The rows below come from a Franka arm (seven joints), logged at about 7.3 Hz.
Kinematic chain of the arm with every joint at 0, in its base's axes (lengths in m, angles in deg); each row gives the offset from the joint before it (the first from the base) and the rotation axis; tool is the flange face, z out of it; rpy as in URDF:
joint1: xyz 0 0 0.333 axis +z
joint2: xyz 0 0 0 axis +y
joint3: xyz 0 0 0.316 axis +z
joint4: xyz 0.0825 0 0 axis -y
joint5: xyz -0.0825 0 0.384 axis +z
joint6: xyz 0 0 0 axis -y
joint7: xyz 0.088 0 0 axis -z
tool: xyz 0 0 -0.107 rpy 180 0 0
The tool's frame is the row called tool.
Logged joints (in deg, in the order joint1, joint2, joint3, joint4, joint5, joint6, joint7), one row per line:
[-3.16, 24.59, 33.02, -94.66, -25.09, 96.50, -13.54]
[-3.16, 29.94, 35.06, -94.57, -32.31, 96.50, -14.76]
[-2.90, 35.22, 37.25, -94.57, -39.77, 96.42, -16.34]
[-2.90, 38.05, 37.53, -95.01, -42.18, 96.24, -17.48]
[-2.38, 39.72, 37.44, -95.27, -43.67, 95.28, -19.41]
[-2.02, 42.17, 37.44, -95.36, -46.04, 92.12, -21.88]
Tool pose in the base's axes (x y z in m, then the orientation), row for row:
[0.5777, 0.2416, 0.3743, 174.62, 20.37, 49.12]
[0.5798, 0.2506, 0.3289, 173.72, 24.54, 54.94]
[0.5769, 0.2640, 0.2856, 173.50, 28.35, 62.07]
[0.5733, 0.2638, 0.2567, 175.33, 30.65, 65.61]
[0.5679, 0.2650, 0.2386, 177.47, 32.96, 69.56]
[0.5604, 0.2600, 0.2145, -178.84, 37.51, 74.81]
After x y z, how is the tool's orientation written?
As angles about the fixed x, y, z axes (roll, pitch, yaw), in degrees.
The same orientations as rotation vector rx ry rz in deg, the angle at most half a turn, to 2 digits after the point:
[149.53, 69.86, -23.74]
[141.98, 75.98, -27.00]
[133.63, 83.04, -29.44]
[130.47, 86.18, -32.56]
[126.97, 89.41, -35.78]
[121.59, 92.32, -42.12]

